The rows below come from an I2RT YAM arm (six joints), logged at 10 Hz.
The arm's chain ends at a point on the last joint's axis. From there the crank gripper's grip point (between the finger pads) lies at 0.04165 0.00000 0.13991 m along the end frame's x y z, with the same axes.
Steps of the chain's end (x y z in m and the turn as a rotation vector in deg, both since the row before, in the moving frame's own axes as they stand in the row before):
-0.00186, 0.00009, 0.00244, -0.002, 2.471, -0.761
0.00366, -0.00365, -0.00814, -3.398, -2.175, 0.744
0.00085, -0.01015, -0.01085, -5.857, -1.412, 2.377
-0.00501, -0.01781, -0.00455, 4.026, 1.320, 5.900
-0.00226, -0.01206, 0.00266, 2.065, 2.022, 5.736
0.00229, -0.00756, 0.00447, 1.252, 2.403, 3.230
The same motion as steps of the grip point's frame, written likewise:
0.00413, -0.00050, 0.00051, -0.002, 2.471, -0.761
-0.00173, 0.00519, -0.00692, -3.398, -2.175, 0.744
-0.00294, 0.00583, -0.01069, -5.857, -1.412, 2.377
-0.00152, -0.02314, -0.00574, 4.026, 1.320, 5.900
0.00268, -0.01266, 0.00109, 2.065, 2.022, 5.736
0.00814, -0.00808, 0.00259, 1.252, 2.403, 3.230

